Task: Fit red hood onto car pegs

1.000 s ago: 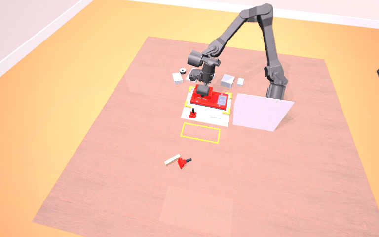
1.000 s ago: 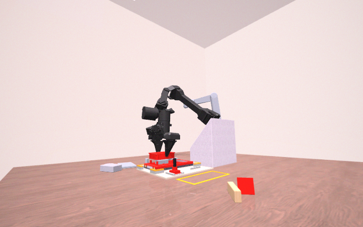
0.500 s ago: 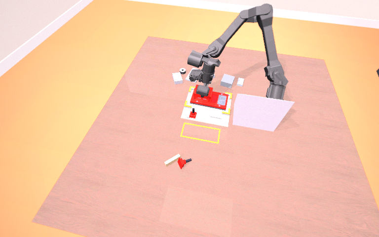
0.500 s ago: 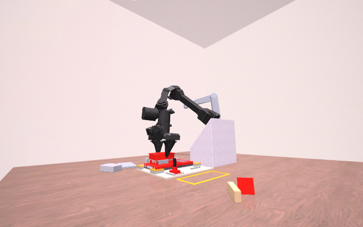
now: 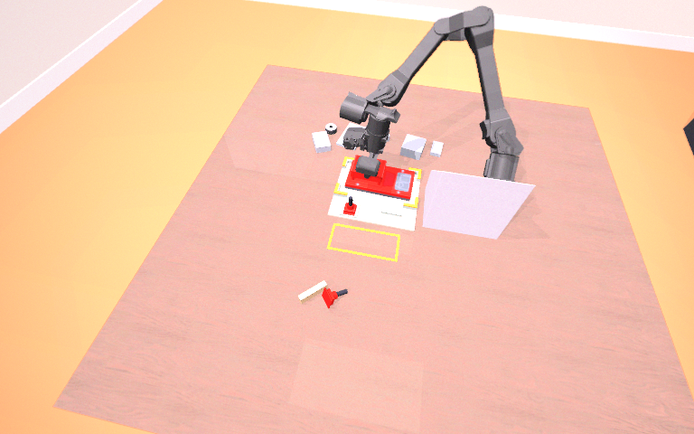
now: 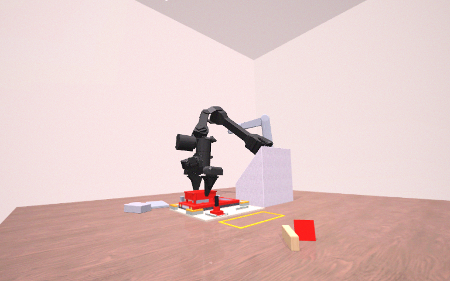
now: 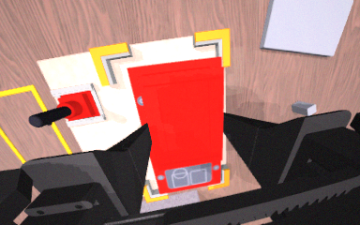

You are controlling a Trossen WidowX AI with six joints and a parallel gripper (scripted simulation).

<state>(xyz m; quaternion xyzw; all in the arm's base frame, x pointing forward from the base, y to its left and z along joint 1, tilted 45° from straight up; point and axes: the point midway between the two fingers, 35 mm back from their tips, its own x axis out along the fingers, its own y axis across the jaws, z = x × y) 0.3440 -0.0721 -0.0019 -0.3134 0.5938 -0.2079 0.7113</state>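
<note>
Now: gripper tip 40 mm above the white jig, 30 mm to the right of it and 30 mm past it. The rest, counted from my gripper tip: wooden bar: 410 mm to the left, 40 mm below, 20 mm ahead; then red hood: 10 mm above.
</note>
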